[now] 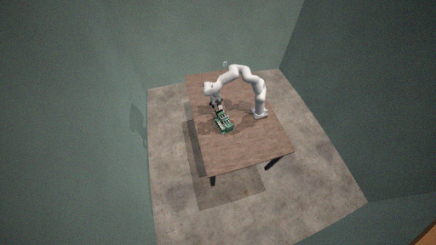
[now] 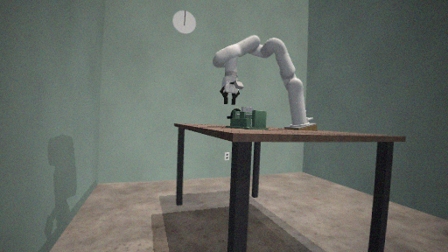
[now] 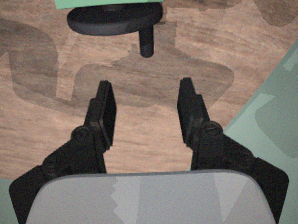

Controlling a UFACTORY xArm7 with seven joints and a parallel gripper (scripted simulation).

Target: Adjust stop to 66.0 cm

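Right now the black handwheel is 20 mm behind my hand, 20 mm to the left of it and 100 mm below it. The rest, counted from my hand: green stop fixture 70 mm behind, 120 mm to the left, 70 mm below.
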